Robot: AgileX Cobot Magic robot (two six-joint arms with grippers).
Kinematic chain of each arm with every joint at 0, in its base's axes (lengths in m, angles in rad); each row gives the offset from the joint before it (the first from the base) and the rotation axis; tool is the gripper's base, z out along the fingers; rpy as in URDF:
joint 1: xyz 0 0 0.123 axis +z
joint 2: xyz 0 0 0 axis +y
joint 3: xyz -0.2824 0 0.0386 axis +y
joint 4: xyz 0.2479 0 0.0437 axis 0.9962 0 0.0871
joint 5: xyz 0 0 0 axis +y
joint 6: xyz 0.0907 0 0.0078 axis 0.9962 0 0.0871
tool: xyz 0 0 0 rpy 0 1.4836 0
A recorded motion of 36 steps. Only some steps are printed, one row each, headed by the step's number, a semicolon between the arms.
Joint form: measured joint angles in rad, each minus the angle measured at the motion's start. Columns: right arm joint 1, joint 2, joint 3, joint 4, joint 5, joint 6; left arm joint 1, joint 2, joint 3, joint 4, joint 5, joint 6.
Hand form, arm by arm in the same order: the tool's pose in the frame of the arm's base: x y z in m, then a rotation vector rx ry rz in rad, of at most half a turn. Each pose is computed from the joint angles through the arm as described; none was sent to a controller.
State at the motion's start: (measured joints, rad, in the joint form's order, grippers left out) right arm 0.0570 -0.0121 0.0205 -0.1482 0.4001 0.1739; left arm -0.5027 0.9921 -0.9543 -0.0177 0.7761 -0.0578
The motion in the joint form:
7: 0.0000 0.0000 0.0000 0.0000 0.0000 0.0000; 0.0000 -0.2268 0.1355 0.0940 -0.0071 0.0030
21: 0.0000 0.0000 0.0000 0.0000 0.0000 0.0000; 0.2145 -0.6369 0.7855 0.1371 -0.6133 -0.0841
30: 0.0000 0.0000 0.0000 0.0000 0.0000 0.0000; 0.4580 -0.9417 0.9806 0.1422 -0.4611 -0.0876
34: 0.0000 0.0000 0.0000 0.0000 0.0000 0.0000; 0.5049 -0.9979 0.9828 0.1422 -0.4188 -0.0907
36: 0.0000 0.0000 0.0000 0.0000 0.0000 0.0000; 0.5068 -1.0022 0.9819 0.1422 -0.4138 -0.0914
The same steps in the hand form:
7: 0.0519 -0.0023 0.1713 0.0207 1.8875 0.0101; 0.1266 -0.0641 0.3499 0.5197 2.1435 -0.2233
21: 0.0519 -0.0023 0.1713 0.0207 1.8875 0.0101; 0.0851 -0.0234 0.2308 0.2283 1.8221 -0.2018
30: 0.0519 -0.0023 0.1713 0.0207 1.8875 0.0101; 0.0573 0.0010 0.1732 -0.0099 1.8728 -0.0133
34: 0.0519 -0.0023 0.1713 0.0207 1.8875 0.0101; 0.0533 0.0041 0.1719 -0.0617 1.8598 0.0199
36: 0.0519 -0.0023 0.1713 0.0207 1.8875 0.0101; 0.0529 0.0042 0.1720 -0.0647 1.8595 0.0211

